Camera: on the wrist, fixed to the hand. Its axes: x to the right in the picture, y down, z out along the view.
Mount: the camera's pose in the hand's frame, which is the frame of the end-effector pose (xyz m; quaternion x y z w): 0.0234 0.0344 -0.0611 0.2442 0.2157 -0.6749 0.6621
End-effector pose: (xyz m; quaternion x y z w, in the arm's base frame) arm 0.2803 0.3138 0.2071 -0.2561 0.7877 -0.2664 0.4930
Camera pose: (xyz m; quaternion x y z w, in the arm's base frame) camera 0.2107 0.3334 0.1917 -0.5233 0.3900 -0.7567 0.0393
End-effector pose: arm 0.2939 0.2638 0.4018 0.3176 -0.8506 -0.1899 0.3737
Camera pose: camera 0.3143 0.2676 0.4728 0.9165 -0.3146 -0.1017 0.2252
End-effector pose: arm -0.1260 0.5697 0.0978 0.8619 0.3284 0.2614 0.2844
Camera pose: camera -0.1354 0.5845 0.1696 0.3621 0.9243 0.0868 0.0834
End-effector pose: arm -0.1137 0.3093 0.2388 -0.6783 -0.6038 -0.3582 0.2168
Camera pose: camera -0.0935 0.2743 0.3007 0.0886 -0.8983 -0.3823 0.1977
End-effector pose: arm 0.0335 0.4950 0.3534 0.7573 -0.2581 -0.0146 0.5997
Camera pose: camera 0.0612 0.5354 0.4088 0.8252 0.4660 -0.1880 0.2579
